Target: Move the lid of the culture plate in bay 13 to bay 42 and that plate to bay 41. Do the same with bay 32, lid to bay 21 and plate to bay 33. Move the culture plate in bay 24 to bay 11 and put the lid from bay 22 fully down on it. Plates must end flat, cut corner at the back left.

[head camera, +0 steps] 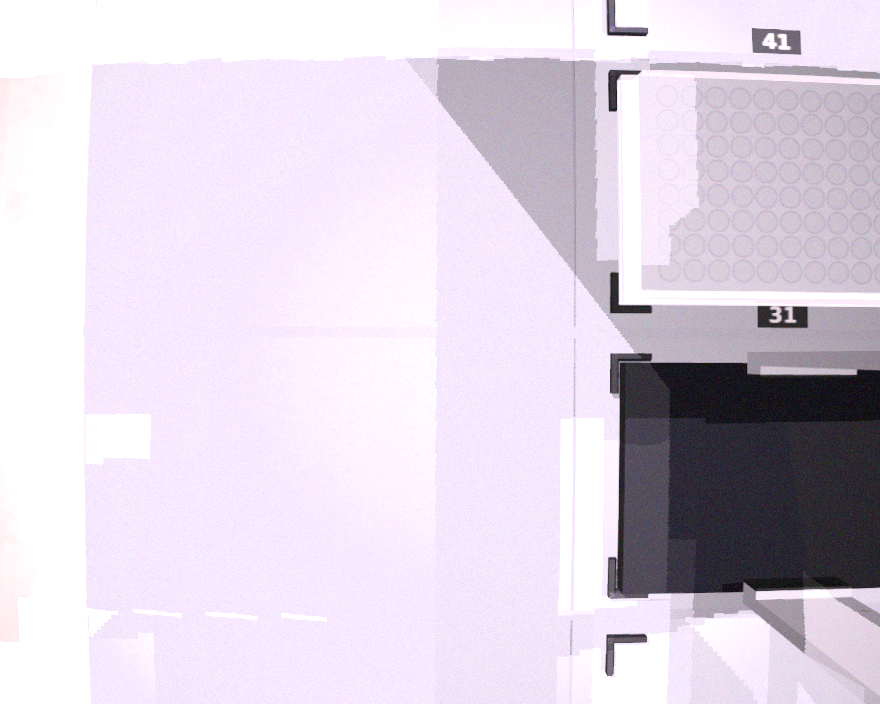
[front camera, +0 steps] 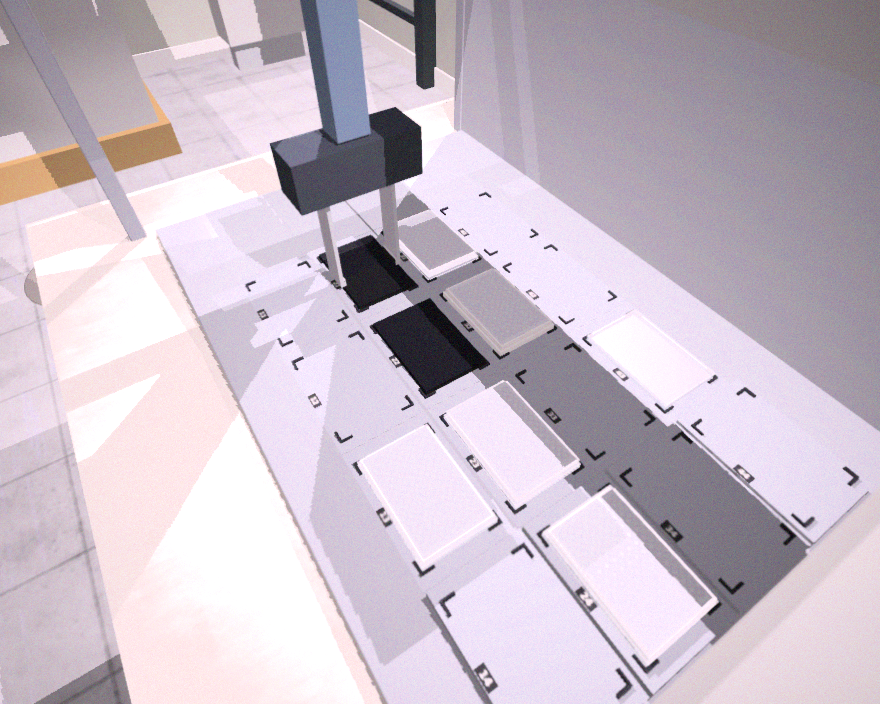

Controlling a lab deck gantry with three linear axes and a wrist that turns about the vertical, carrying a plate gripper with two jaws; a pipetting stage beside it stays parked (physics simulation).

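Where they show: gripper, between the fingertips: (head camera: pixel 792 477) (front camera: pixel 365 268); robot's base, origin of its link: (front camera: pixel 248 286).
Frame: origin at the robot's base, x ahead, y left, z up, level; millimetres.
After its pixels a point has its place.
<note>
My gripper (front camera: pixel 369 274) @(x 64, y 150, z 8 mm) (head camera: pixel 798 477) @(x 64, y 150, z 8 mm) is lowered over bay 21. Its jaws stand against the two long sides of a black piece of labware (front camera: pixel 374 289) @(x 110, y 140, z 8 mm) (head camera: pixel 719 499) @(x 36, y 142, z 8 mm), which lies flat in the bay and looks gripped. In the front view, a black lid (front camera: pixel 425 348) @(x 236, y 141, z 8 mm) lies in bay 22. A pale lidded plate (front camera: pixel 427 495) @(x 402, y 40, z 15 mm) sits in bay 13, a grey-shaded plate (front camera: pixel 499 308) @(x 236, y 254, z 14 mm) in bay 32 and a white plate (front camera: pixel 627 576) @(x 563, y 140, z 29 mm) in bay 24. Bays 11, 33, 41 and 42 hold no labware. The cut corners are too small to tell.
A pale plate (front camera: pixel 436 242) @(x 77, y 260, z 14 mm) (head camera: pixel 763 183) @(x 49, y 257, z 14 mm) with round wells lies in bay 31, right beside the gripped piece. Another pale plate (front camera: pixel 513 444) @(x 403, y 145, z 14 mm) sits in bay 23. A thin white piece (front camera: pixel 649 357) @(x 396, y 360, z 8 mm) lies in bay 43. Raised black corner brackets mark the bays.
</note>
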